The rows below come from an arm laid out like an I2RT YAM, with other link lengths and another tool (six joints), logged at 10 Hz.
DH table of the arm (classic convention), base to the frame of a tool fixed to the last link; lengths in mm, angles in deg. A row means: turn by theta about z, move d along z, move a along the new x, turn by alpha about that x. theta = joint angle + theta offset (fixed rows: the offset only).
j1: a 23  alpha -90  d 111.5  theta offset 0
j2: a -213.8  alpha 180  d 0  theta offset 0
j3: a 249.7  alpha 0  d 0  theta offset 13.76
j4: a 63.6  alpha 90  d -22.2  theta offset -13.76
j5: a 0  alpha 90  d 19  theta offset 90
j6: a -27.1  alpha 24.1  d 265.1  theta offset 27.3
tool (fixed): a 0  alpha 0  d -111.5  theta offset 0
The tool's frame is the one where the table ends.
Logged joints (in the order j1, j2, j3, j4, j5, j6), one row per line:
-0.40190 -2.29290 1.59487 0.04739 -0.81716 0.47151
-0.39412 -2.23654 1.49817 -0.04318 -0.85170 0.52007
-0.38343 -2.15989 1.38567 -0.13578 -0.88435 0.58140
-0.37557 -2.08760 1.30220 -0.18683 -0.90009 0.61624
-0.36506 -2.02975 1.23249 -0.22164 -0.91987 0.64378
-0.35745 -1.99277 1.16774 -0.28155 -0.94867 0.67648
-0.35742 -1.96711 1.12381 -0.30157 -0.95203 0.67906
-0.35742 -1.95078 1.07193 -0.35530 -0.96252 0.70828
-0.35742 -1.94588 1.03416 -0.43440 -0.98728 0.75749
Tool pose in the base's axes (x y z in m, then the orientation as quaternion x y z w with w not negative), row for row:
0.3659 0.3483 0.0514 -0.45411 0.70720 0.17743 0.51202
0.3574 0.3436 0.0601 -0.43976 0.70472 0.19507 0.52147
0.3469 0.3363 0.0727 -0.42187 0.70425 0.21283 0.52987
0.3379 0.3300 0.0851 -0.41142 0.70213 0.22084 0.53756
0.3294 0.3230 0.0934 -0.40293 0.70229 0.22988 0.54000
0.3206 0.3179 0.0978 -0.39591 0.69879 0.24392 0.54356
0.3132 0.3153 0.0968 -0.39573 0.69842 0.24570 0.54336
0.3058 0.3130 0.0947 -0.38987 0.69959 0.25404 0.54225
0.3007 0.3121 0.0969 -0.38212 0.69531 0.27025 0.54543
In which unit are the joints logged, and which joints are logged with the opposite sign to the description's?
The joints are logged in radians. Opposite sign: j1, j2, j4.
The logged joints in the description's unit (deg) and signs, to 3 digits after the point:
23.027 131.373 91.379 -2.715 -46.820 27.016
22.581 128.144 85.839 2.474 -48.799 29.798
21.969 123.753 79.393 7.780 -50.670 33.312
21.519 119.611 74.611 10.705 -51.571 35.308
20.916 116.296 70.616 12.699 -52.705 36.886
20.480 114.177 66.907 16.132 -54.355 38.759
20.479 112.707 64.390 17.279 -54.547 38.907
20.479 111.771 61.417 20.357 -55.148 40.581
20.479 111.491 59.253 24.889 -56.567 43.401

